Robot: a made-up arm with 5 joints.
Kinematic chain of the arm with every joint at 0, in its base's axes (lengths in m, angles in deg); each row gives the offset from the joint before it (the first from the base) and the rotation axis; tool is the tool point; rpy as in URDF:
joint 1: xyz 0 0 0.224 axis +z
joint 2: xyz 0 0 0 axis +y
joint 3: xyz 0.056 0 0.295 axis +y
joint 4: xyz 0.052 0 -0.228 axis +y
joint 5: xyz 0.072 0 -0.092 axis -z
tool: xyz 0 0 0 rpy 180 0 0
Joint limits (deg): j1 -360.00..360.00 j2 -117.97..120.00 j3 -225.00..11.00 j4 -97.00..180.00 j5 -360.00..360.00
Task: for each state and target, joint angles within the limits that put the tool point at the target. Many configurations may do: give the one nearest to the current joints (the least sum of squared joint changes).
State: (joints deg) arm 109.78 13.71 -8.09 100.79 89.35
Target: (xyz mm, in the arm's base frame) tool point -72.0 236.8 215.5
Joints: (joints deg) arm 106.91 13.66 -43.87 86.34 89.35
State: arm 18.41 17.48 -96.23 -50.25 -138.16
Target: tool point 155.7 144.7 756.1
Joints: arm 42.90 -1.24 -108.08 -50.07 -138.16
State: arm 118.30 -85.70 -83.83 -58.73 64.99
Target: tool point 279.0 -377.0 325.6
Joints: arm 126.50 -112.02 -73.84 -77.68 64.99
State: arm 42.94 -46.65 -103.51 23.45 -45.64
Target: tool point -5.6 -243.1 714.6
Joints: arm 88.68 -72.80 -91.66 27.98 -45.64
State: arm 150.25 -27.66 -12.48 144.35 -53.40
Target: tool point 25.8 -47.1 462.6
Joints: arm 118.71 -50.77 -51.97 178.55 -53.40
